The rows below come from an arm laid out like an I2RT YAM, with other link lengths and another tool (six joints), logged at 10 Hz.
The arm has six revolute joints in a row. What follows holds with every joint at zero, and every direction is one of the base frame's.
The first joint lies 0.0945 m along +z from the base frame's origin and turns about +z.
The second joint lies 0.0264 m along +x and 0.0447 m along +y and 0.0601 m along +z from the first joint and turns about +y.
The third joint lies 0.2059 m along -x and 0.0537 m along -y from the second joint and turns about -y.
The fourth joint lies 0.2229 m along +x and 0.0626 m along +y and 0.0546 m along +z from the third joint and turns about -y.
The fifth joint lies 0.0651 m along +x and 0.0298 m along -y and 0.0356 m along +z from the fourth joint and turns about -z.
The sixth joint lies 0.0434 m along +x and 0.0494 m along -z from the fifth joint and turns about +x.
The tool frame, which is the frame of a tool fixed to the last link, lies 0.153 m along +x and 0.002 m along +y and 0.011 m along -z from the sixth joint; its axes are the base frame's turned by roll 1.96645, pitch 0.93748 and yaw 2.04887 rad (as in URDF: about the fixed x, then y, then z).
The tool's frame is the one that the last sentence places.
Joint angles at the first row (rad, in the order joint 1, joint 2, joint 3, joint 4, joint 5, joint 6):
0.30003, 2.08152, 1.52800, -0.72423, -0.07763, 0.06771
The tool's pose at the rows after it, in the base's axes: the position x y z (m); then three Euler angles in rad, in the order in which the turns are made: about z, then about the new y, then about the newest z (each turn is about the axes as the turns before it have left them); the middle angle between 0 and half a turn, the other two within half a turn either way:
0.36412 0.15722 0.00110 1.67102 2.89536 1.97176
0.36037 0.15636 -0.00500 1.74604 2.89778 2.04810
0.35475 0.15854 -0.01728 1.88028 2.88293 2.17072
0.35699 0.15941 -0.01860 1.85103 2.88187 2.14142
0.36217 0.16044 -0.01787 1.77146 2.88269 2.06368
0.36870 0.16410 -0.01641 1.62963 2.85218 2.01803
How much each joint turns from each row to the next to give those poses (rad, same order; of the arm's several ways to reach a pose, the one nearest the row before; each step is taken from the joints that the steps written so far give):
0.00153, 0.01527, 0.00000, -0.00151, -0.00114, -0.00075
0.00038, 0.01334, -0.00457, -0.00079, -0.00077, -0.00040
-0.00001, 0.03550, 0.00001, 0.00497, -0.01983, -0.01107
0.00001, 0.00492, -0.00004, 0.01260, -0.00077, 0.00115
-0.00001, 0.00001, 0.00000, 0.02022, 0.00305, 0.00381
0.00077, 0.00001, 0.00002, 0.02745, -0.00076, 0.10301

